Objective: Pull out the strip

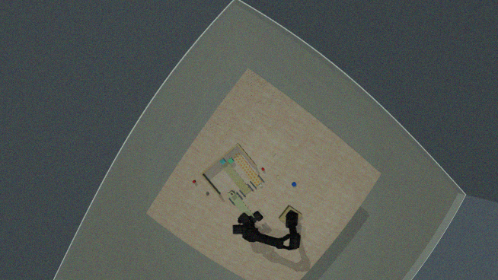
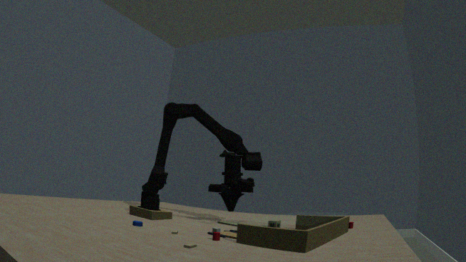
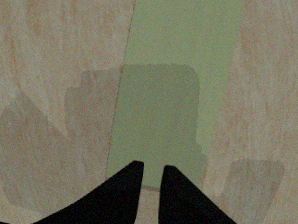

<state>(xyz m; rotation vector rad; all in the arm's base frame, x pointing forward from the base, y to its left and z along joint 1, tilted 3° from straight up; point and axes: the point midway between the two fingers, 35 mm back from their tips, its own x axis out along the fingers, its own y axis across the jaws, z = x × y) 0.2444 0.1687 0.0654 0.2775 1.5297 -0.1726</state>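
My gripper tip is 90 mm short of the pale green strip, 30 mm to the left of it and 50 mm above it. Also, from my gripper tip: blue piece 140 mm behind, 360 mm to the right, 40 mm below; grey piece 330 mm ahead, 20 mm to the left, 40 mm below; pale cube 190 mm ahead, 80 mm to the right, 30 mm below.
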